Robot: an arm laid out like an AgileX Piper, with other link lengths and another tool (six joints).
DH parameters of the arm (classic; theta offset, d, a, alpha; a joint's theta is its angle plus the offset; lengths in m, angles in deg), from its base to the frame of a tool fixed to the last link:
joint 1: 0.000 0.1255 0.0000 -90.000
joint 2: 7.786 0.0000 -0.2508 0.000
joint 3: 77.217 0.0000 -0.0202 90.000
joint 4: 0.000 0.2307 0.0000 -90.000
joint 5: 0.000 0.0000 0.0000 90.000
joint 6: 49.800 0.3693 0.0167 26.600
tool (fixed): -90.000 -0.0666 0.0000 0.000
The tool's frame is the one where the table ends.
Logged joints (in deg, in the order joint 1, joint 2, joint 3, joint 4, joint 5, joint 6), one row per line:
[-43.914, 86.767, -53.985, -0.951, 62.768, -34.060]
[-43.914, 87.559, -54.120, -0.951, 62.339, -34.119]
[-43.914, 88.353, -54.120, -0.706, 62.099, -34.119]
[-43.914, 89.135, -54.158, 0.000, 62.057, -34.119]
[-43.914, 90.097, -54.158, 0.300, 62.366, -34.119]
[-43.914, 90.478, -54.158, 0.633, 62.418, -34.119]
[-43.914, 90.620, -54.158, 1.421, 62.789, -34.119]
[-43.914, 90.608, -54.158, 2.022, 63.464, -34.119]
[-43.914, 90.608, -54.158, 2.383, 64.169, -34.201]
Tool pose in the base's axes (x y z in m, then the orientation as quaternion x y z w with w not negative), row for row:
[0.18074, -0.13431, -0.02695, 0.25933, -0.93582, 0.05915, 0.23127]
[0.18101, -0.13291, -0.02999, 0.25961, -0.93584, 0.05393, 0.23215]
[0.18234, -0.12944, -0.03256, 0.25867, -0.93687, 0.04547, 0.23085]
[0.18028, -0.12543, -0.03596, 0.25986, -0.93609, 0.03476, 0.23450]
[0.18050, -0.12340, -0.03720, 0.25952, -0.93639, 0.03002, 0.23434]
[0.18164, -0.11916, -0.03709, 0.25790, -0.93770, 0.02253, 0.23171]
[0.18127, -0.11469, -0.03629, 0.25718, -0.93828, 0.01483, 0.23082]
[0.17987, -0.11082, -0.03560, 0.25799, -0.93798, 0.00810, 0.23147]
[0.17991, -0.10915, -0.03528, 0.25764, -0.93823, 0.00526, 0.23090]
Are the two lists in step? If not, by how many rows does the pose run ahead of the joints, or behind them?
The pose runs 1 row ahead of the joints: the pose in row i belongs to the joints in row i + 1.
